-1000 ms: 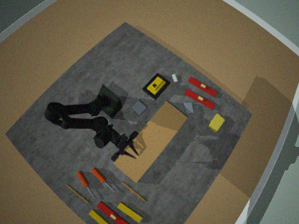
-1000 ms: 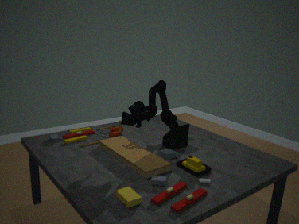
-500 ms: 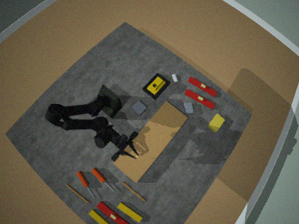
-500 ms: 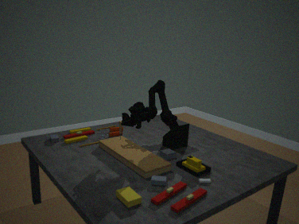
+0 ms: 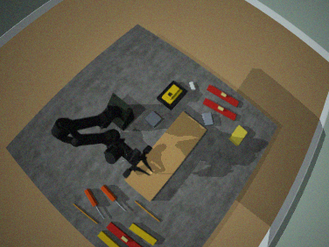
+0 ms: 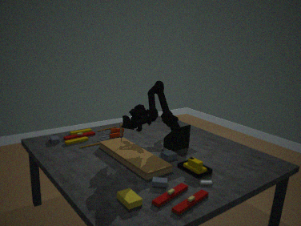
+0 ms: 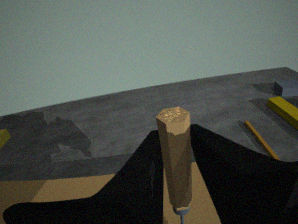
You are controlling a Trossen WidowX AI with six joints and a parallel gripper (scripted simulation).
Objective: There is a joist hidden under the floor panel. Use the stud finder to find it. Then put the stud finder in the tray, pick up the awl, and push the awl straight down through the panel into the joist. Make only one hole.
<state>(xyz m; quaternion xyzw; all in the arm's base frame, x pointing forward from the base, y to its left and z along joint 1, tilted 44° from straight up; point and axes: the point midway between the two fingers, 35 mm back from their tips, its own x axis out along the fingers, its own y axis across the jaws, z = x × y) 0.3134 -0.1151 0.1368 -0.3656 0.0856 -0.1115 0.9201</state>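
Right now my gripper tip is 60 mm above the awl. Round my gripper tip: black tray 480 mm to the left, 150 mm below, 150 mm behind; yellow block 470 mm to the left, 340 mm ahead, 150 mm below; yellow stud finder 470 mm to the left, 150 mm behind, 120 mm below.
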